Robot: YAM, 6 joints.
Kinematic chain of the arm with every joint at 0, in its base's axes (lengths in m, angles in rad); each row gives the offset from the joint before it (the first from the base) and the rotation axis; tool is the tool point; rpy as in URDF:
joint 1: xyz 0 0 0.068 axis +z
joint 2: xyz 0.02 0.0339 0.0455 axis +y
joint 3: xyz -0.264 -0.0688 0 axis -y
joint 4: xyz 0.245 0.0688 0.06 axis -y
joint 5: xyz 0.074 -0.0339 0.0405 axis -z
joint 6: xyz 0.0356 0 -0.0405 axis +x
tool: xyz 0 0 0 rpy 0 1.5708 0
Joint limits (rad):
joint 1: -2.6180..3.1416
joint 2: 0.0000..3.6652
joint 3: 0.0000..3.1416
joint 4: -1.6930..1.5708
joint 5: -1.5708..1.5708
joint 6: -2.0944..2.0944
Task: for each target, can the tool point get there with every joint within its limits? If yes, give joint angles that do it. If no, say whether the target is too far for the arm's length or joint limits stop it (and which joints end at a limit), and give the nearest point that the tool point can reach.
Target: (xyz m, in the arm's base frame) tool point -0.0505 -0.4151 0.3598
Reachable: yes | joints -1.7712 2.0220 2.1209 -1.1416 -1.1969 1.5327
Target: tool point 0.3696 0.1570 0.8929
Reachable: no: too far | nearest point 0.2717 0.1154 0.6756 | short by 0.242 m
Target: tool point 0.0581 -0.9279 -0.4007
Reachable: no: too far | nearest point 0.0353 -0.5637 -0.1945 | short by 0.419 m
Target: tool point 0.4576 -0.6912 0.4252
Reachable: no: too far | nearest point 0.3334 -0.5036 0.3385 | short by 0.241 m
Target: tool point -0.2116 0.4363 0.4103
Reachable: yes | joints -1.1897 0.3770 2.7583 -0.3234 1.2859 1.4218
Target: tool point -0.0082 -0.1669 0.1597
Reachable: yes | joints -1.4385 1.1167 0.4556 -0.5817 1.0102 1.0333
